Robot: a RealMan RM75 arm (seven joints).
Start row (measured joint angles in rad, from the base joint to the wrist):
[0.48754, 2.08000, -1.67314, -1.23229, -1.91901, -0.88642, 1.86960]
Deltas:
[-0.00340, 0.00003, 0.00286, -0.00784, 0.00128, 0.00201, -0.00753]
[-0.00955, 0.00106, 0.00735, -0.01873, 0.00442, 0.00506, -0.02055]
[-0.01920, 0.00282, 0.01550, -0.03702, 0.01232, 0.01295, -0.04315]
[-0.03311, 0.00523, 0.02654, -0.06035, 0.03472, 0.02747, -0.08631]
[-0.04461, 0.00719, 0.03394, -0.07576, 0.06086, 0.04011, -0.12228]
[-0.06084, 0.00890, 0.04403, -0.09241, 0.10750, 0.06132, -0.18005]
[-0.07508, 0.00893, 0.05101, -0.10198, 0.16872, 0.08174, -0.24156]
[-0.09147, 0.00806, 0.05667, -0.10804, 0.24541, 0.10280, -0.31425]
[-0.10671, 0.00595, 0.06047, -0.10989, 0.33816, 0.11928, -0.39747]
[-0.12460, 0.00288, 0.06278, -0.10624, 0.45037, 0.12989, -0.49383]
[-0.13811, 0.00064, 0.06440, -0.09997, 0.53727, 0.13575, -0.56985]
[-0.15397, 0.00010, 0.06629, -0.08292, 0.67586, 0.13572, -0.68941]
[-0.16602, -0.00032, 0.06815, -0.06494, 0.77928, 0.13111, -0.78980]
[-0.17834, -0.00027, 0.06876, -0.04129, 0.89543, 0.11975, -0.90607]
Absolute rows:
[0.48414, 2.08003, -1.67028, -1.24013, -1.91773, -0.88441, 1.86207]
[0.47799, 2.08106, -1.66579, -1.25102, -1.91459, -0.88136, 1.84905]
[0.46834, 2.08282, -1.65764, -1.26931, -1.90669, -0.87347, 1.82645]
[0.45443, 2.08523, -1.64660, -1.29264, -1.88429, -0.85895, 1.78329]
[0.44293, 2.08719, -1.63920, -1.30805, -1.85815, -0.84631, 1.74732]
[0.42670, 2.08890, -1.62911, -1.32470, -1.81151, -0.82510, 1.68955]
[0.41246, 2.08893, -1.62213, -1.33427, -1.75029, -0.80468, 1.62804]
[0.39607, 2.08806, -1.61647, -1.34033, -1.67360, -0.78362, 1.55535]
[0.38083, 2.08595, -1.61267, -1.34218, -1.58085, -0.76714, 1.47213]
[0.36294, 2.08288, -1.61036, -1.33853, -1.46864, -0.75653, 1.37577]
[0.34943, 2.08064, -1.60874, -1.33226, -1.38174, -0.75067, 1.29975]
[0.33357, 2.08010, -1.60685, -1.31521, -1.24315, -0.75070, 1.18019]
[0.32152, 2.07968, -1.60499, -1.29723, -1.13973, -0.75531, 1.07980]
[0.30920, 2.07973, -1.60438, -1.27358, -1.02358, -0.76667, 0.96353]

